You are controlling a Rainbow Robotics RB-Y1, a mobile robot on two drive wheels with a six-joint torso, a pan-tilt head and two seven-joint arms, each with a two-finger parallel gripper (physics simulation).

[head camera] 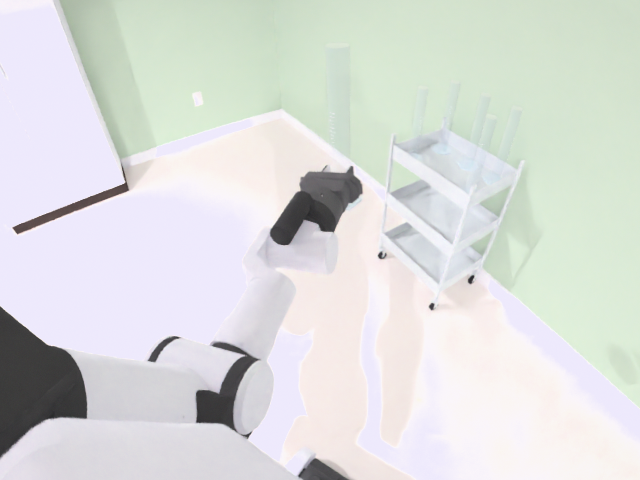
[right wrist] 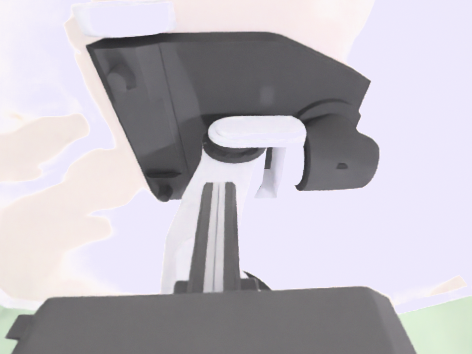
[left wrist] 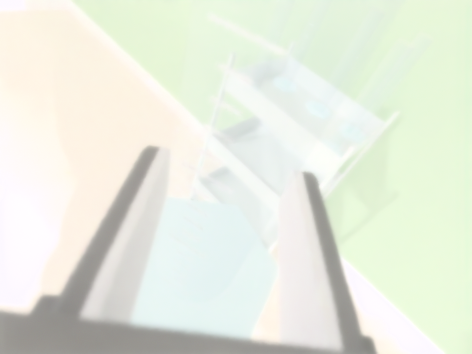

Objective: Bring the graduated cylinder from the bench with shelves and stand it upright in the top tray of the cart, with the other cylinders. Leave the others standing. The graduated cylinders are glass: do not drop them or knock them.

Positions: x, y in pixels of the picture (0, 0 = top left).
Labels:
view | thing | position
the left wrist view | my left gripper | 228, 177
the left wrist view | clear glass graduated cylinder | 257, 92
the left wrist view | white three-tier cart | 323, 162

